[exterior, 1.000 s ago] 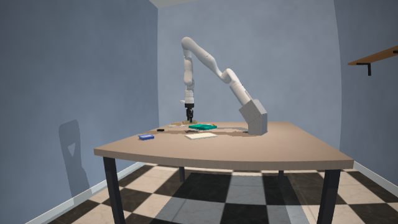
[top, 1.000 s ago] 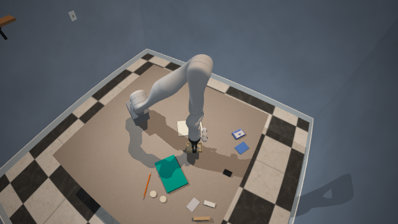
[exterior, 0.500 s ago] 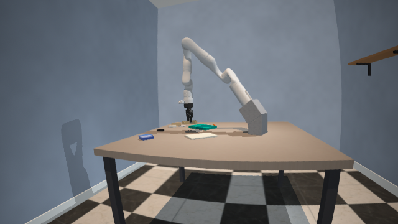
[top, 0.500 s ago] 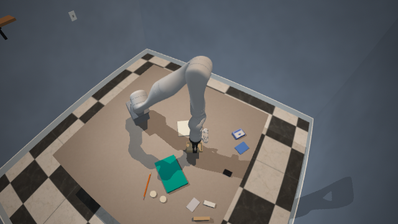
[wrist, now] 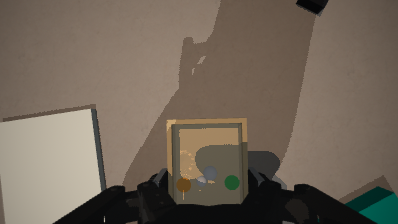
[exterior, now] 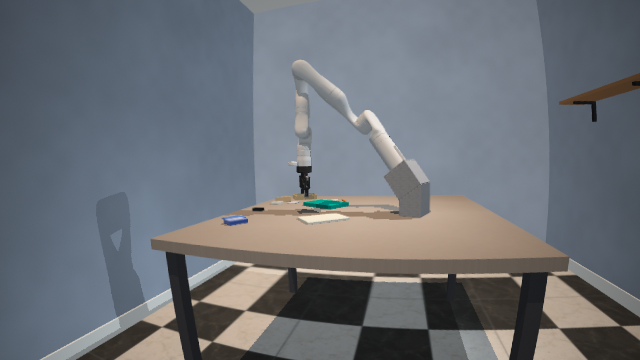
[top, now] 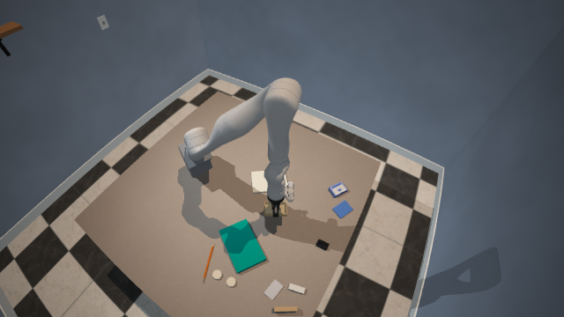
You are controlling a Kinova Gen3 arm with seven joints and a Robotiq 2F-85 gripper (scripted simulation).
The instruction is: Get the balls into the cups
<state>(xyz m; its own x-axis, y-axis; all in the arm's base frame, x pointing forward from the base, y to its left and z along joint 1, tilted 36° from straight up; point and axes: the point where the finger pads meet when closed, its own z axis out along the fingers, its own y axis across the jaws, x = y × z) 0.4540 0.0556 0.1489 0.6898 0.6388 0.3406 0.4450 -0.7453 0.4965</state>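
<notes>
Now: hand 20 mm above the covered wooden puzzle. Also, from my hand: teal book 40 mm behind, 220 mm to the right, 80 mm below; then cream pad 140 mm behind, 160 mm to the left, 90 mm below; then black block 280 mm ahead, 10 mm to the right, 80 mm below.
</notes>
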